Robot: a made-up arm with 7 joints. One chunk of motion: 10 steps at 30 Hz.
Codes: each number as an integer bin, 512 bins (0 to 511) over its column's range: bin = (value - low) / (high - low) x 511, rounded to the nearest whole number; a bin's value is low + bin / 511 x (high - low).
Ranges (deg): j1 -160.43..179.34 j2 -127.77..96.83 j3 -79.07..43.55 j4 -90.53..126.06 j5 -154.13..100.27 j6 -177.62..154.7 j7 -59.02..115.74
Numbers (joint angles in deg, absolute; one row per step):
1: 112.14 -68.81 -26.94 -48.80 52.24 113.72 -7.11
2: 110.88 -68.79 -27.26 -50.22 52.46 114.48 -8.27
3: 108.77 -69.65 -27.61 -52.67 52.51 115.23 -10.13
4: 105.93 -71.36 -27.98 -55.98 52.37 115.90 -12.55
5: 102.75 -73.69 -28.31 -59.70 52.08 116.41 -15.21
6: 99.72 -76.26 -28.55 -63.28 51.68 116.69 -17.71
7: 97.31 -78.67 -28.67 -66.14 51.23 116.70 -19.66
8: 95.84 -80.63 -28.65 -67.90 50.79 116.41 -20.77
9: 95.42 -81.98 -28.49 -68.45 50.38 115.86 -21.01
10: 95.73 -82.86 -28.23 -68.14 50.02 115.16 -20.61
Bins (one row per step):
1: 410 134 217 98 415 448 152
2: 408 134 216 95 415 449 148
3: 405 132 214 89 415 450 143
4: 401 128 213 82 415 451 136
5: 396 123 212 73 414 452 128
6: 391 117 211 64 413 453 121
7: 388 112 210 58 412 453 115
8: 385 107 210 53 412 452 112
9: 385 104 211 52 411 451 111
10: 385 102 212 53 410 450 112

